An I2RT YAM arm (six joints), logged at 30 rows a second.
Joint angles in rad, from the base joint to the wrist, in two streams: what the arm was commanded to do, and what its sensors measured. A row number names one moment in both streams.
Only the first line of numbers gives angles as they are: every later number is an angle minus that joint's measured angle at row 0.
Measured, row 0:
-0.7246 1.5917 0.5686 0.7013 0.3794 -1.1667
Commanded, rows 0 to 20:
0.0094 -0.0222 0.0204 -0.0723 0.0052 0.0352
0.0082 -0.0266 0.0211 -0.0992 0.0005 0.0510
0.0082 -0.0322 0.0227 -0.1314 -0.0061 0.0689
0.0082 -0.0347 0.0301 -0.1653 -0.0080 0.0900
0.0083 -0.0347 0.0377 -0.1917 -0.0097 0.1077
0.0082 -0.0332 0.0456 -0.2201 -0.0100 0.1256
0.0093 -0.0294 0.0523 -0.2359 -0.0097 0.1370
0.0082 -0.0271 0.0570 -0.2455 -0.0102 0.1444
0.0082 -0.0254 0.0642 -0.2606 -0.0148 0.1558
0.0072 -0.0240 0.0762 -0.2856 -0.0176 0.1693
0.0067 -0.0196 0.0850 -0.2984 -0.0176 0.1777
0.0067 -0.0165 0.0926 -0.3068 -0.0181 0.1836
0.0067 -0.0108 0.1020 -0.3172 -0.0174 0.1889
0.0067 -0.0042 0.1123 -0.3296 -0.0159 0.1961
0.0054 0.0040 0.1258 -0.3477 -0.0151 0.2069
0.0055 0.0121 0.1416 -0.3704 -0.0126 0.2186
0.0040 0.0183 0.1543 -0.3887 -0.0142 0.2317
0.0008 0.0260 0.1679 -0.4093 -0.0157 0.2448
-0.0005 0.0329 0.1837 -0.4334 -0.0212 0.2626
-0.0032 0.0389 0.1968 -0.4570 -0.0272 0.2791
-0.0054 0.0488 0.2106 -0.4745 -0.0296 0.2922
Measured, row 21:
-0.0008 0.0225 0.1675 -0.3765 -0.0164 0.2170
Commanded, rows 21 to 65:
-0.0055 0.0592 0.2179 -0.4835 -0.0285 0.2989
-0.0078 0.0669 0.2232 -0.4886 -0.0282 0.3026
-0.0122 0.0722 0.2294 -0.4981 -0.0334 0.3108
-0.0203 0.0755 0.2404 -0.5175 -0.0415 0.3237
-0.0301 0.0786 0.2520 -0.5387 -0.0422 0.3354
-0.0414 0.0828 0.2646 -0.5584 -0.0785 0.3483
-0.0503 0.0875 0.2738 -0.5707 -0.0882 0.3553
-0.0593 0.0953 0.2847 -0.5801 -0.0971 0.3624
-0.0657 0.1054 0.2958 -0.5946 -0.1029 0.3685
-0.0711 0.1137 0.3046 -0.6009 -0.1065 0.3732
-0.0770 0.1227 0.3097 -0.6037 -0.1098 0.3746
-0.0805 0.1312 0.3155 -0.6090 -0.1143 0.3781
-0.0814 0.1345 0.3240 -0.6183 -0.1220 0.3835
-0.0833 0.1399 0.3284 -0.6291 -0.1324 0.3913
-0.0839 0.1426 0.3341 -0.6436 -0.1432 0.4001
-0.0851 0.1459 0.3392 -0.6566 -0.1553 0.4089
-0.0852 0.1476 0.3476 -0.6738 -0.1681 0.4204
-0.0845 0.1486 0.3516 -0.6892 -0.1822 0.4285
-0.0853 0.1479 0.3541 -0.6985 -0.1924 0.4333
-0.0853 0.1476 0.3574 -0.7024 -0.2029 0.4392
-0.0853 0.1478 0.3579 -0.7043 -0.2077 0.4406
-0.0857 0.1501 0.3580 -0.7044 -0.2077 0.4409
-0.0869 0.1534 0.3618 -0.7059 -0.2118 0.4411
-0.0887 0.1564 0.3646 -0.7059 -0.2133 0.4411
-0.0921 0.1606 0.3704 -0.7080 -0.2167 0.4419
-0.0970 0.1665 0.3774 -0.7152 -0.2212 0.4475
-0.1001 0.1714 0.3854 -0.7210 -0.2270 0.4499
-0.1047 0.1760 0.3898 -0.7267 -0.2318 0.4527
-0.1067 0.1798 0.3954 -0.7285 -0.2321 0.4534
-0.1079 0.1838 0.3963 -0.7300 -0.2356 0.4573
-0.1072 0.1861 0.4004 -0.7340 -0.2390 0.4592
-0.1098 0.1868 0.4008 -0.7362 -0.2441 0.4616
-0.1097 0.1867 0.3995 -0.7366 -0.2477 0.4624
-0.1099 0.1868 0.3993 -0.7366 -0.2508 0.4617
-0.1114 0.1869 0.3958 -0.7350 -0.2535 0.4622
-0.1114 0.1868 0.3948 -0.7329 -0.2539 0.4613
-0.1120 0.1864 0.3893 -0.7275 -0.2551 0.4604
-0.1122 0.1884 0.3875 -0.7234 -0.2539 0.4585
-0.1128 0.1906 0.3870 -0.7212 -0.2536 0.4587
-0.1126 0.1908 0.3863 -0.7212 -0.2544 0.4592
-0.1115 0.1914 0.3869 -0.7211 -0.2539 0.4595
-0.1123 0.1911 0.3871 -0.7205 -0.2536 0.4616
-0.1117 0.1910 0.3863 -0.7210 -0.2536 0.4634
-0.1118 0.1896 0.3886 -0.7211 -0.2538 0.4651
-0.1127 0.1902 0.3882 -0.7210 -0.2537 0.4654
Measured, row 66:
-0.1061 0.1724 0.3777 -0.7084 -0.2430 0.4516
